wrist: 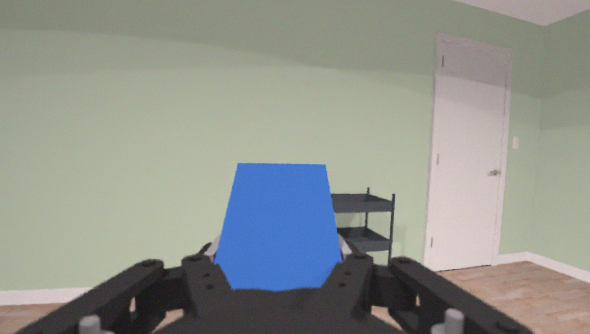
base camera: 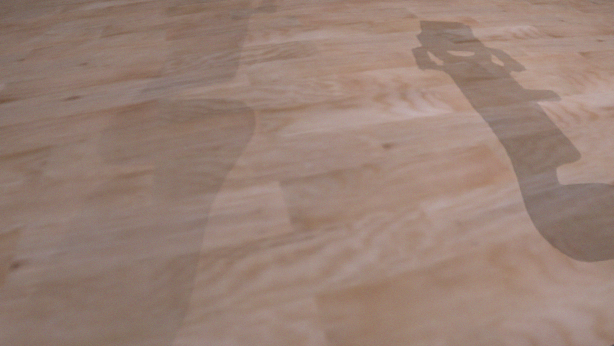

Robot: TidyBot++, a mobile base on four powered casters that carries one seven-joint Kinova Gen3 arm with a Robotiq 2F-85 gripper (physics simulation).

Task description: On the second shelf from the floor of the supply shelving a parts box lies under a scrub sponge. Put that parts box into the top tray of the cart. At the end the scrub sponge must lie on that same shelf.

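Places are measured from the arm's base along level axes (x ahead, y left, z up), in metres.
Pixels of known places: gripper, fingertip midpoint: point(wrist: 280, 249).
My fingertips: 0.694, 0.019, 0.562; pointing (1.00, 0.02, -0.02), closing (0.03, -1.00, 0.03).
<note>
Behind a point stands the place of what it marks, as x, y, z.
My gripper point(wrist: 280, 249) {0.694, 0.019, 0.562} is shut on a blue parts box point(wrist: 280, 215) {0.676, 0.019, 0.588} and holds it level in front of the wrist camera. The fingers press on its left and right sides. The dark grey cart point(wrist: 365, 204) {2.173, -0.490, 0.315} stands some way off in the wrist view, right of the parts box, which hides its left part. Its top tray and a lower tray show in part. The scrub sponge and the supply shelving do not show in either view.
A pale green wall point(wrist: 150, 150) {2.240, 0.932, 0.610} runs behind the cart. A closed white door point(wrist: 467, 150) {2.800, -1.603, 0.718} is in that wall to the right of the cart. Wooden floor point(base camera: 350, 225) {0.347, -0.073, -0.397} point(wrist: 510, 282) {2.546, -1.913, -0.397} shows in both views, with the arm's shadow on it in the base view.
</note>
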